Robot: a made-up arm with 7 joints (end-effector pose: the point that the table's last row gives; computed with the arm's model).
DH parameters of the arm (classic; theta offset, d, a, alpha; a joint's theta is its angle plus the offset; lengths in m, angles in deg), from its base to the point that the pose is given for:
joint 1: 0 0.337 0 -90
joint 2: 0 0 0 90
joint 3: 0 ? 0.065 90
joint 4: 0 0 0.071 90
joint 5: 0 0.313 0 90
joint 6: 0 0 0.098 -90
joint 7: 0 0.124 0 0
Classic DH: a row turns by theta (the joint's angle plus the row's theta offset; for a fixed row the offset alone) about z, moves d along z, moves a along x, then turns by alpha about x.
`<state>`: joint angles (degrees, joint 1 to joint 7).
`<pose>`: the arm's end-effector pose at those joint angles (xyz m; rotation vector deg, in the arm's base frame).
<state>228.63 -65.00 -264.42 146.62 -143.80 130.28 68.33</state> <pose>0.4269 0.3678 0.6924 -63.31 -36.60 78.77</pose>
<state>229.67 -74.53 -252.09 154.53 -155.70 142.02 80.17</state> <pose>0.3917 0.4415 0.5649 -74.66 -36.29 107.19</pose>
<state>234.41 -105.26 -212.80 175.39 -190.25 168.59 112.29</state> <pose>0.2395 0.4654 0.2770 72.42 44.64 -136.47</pose>
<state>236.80 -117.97 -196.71 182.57 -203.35 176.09 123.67</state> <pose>0.1950 0.4306 0.1969 63.98 44.91 -123.66</pose>
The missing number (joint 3, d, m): 0.29
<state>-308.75 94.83 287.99 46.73 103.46 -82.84 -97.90</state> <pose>0.3272 -0.0530 0.3680 16.31 4.56 -1.97</pose>
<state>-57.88 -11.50 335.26 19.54 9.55 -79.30 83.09</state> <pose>0.0035 -0.3146 0.5284 -6.21 -105.33 145.24</pose>
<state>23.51 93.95 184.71 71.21 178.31 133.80 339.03</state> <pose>0.4173 0.1388 0.7265 -142.26 -51.07 -88.77</pose>
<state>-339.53 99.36 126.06 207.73 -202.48 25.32 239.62</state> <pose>0.6652 0.0963 0.1066 -4.19 119.27 -42.62</pose>
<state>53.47 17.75 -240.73 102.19 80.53 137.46 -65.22</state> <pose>-0.2734 -0.0019 0.8044 102.44 -60.08 90.24</pose>
